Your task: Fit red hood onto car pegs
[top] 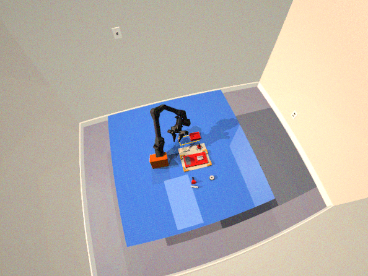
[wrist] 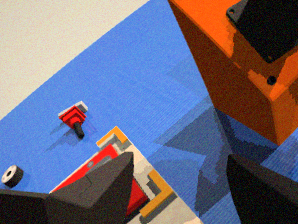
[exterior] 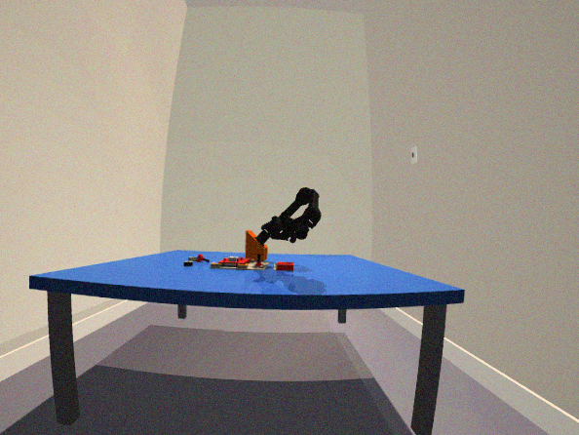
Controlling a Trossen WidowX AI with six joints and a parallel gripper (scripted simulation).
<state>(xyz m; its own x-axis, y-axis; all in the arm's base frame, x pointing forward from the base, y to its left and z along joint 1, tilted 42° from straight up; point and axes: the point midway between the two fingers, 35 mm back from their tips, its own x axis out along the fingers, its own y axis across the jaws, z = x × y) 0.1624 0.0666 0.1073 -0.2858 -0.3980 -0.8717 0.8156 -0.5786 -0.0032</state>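
Right now my gripper tip is 18 cm short of the red hood, 12 cm above it and 11 cm to the right of it.
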